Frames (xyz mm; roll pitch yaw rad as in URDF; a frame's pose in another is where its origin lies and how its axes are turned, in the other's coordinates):
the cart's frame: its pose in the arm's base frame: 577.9 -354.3 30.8 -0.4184 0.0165 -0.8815
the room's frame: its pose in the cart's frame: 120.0 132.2 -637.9 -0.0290 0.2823 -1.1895
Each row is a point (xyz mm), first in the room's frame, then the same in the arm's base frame.
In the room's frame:
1: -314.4 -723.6 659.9
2: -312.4 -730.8 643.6
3: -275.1 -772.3 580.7
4: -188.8 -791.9 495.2
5: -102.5 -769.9 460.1
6: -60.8 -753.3 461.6
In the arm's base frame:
1: 227.5 100.2 145.1
2: 216.8 102.2 130.8
3: 149.8 91.1 81.3
4: 72.4 26.8 10.5
5: 41.2 -58.7 -19.2
6: 35.2 -103.1 -16.8

